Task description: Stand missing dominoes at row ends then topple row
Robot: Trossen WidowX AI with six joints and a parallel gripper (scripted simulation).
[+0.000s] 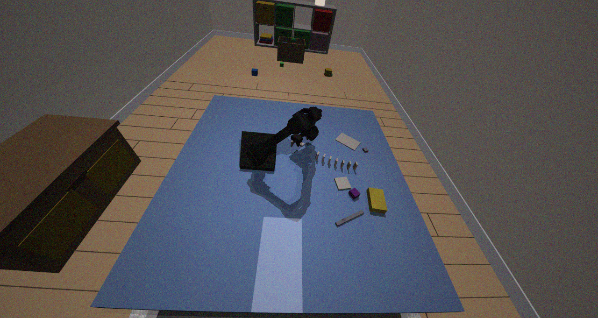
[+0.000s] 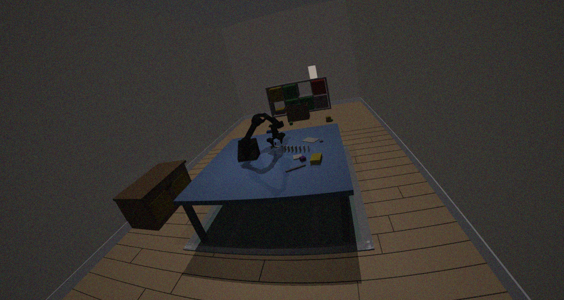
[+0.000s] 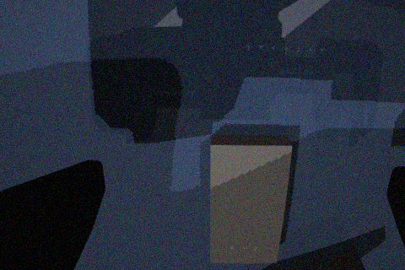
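My gripper tip is now 24 cm short of the tan tile, 26 cm to the left of it and 1 cm above it. From my gripper tip the other things lie so: flat tan card 30 cm ahead, 10 cm to the left, 2 cm below; then yellow block 41 cm ahead, 34 cm to the right; then grey bar 26 cm ahead, 45 cm to the right, 1 cm below.
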